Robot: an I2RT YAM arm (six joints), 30 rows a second.
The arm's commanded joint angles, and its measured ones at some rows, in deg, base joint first. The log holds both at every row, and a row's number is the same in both.
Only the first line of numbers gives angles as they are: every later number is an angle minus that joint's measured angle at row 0.
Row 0, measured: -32.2, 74.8, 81.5, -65.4, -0.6, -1.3
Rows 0 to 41, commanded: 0.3, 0.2, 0.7, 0.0, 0.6, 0.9; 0.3, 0.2, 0.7, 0.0, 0.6, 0.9; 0.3, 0.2, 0.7, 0.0, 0.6, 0.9; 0.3, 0.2, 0.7, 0.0, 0.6, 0.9; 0.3, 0.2, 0.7, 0.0, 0.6, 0.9; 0.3, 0.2, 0.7, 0.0, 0.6, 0.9; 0.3, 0.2, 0.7, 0.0, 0.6, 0.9; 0.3, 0.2, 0.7, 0.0, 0.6, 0.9; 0.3, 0.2, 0.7, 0.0, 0.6, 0.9; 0.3, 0.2, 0.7, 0.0, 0.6, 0.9; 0.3, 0.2, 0.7, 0.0, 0.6, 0.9; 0.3, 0.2, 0.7, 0.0, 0.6, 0.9; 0.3, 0.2, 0.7, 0.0, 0.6, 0.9; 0.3, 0.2, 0.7, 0.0, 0.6, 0.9; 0.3, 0.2, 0.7, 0.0, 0.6, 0.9; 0.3, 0.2, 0.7, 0.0, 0.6, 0.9; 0.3, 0.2, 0.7, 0.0, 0.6, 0.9; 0.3, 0.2, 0.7, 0.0, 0.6, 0.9; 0.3, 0.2, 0.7, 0.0, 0.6, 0.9; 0.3, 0.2, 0.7, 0.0, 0.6, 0.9; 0.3, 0.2, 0.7, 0.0, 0.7, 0.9; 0.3, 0.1, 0.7, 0.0, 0.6, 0.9; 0.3, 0.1, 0.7, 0.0, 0.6, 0.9; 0.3, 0.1, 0.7, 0.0, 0.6, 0.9; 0.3, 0.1, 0.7, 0.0, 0.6, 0.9; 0.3, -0.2, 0.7, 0.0, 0.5, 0.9; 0.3, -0.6, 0.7, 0.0, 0.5, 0.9; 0.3, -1.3, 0.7, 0.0, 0.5, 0.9; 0.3, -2.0, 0.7, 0.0, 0.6, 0.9; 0.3, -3.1, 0.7, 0.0, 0.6, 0.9; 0.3, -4.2, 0.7, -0.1, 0.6, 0.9; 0.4, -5.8, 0.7, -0.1, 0.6, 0.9; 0.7, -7.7, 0.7, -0.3, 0.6, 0.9; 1.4, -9.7, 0.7, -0.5, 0.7, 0.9; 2.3, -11.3, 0.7, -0.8, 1.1, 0.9; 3.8, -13.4, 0.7, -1.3, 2.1, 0.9; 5.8, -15.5, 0.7, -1.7, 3.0, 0.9; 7.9, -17.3, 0.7, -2.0, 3.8, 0.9; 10.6, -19.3, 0.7, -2.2, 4.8, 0.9; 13.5, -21.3, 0.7, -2.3, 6.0, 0.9; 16.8, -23.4, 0.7, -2.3, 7.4, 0.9; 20.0, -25.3, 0.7, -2.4, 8.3, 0.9
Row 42, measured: 12.4, -20.1, 0.0, -2.2, 3.5, 0.0
